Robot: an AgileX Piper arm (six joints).
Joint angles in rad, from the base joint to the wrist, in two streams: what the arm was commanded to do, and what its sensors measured. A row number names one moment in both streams.
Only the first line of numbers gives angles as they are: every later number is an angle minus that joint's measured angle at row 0.
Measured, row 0: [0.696, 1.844, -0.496, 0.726, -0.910, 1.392]
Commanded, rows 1 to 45: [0.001, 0.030, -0.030, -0.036, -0.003, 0.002]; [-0.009, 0.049, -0.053, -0.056, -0.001, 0.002]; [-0.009, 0.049, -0.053, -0.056, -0.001, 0.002]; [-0.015, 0.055, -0.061, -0.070, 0.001, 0.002]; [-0.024, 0.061, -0.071, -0.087, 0.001, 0.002]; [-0.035, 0.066, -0.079, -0.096, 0.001, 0.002]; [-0.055, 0.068, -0.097, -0.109, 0.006, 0.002]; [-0.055, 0.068, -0.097, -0.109, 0.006, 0.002]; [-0.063, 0.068, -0.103, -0.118, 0.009, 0.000]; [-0.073, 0.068, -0.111, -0.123, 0.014, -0.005]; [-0.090, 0.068, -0.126, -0.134, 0.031, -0.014]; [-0.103, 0.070, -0.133, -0.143, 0.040, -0.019]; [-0.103, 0.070, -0.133, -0.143, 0.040, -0.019]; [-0.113, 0.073, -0.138, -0.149, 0.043, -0.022]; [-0.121, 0.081, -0.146, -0.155, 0.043, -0.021]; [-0.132, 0.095, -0.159, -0.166, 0.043, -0.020]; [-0.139, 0.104, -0.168, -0.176, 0.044, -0.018]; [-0.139, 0.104, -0.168, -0.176, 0.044, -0.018]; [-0.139, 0.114, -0.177, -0.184, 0.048, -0.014]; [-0.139, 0.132, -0.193, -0.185, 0.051, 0.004]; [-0.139, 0.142, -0.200, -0.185, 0.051, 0.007]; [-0.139, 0.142, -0.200, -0.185, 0.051, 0.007]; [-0.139, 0.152, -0.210, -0.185, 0.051, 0.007]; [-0.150, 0.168, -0.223, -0.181, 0.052, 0.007]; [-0.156, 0.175, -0.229, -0.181, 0.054, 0.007]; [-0.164, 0.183, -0.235, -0.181, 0.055, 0.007]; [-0.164, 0.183, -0.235, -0.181, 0.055, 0.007]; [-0.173, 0.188, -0.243, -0.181, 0.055, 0.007]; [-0.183, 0.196, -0.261, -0.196, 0.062, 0.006]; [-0.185, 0.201, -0.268, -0.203, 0.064, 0.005]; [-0.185, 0.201, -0.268, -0.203, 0.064, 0.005]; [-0.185, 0.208, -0.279, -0.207, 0.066, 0.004]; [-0.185, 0.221, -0.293, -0.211, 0.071, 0.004]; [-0.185, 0.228, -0.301, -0.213, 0.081, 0.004]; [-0.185, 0.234, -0.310, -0.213, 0.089, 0.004]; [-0.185, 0.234, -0.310, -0.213, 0.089, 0.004]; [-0.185, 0.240, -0.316, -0.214, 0.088, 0.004]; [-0.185, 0.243, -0.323, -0.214, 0.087, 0.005]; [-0.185, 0.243, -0.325, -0.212, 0.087, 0.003]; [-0.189, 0.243, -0.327, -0.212, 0.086, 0.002]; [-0.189, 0.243, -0.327, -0.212, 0.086, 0.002]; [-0.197, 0.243, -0.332, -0.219, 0.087, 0.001]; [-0.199, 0.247, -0.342, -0.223, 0.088, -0.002]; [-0.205, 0.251, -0.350, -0.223, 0.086, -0.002]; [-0.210, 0.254, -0.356, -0.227, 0.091, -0.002]
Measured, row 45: [-0.196, 0.250, -0.335, -0.206, 0.086, 0.003]
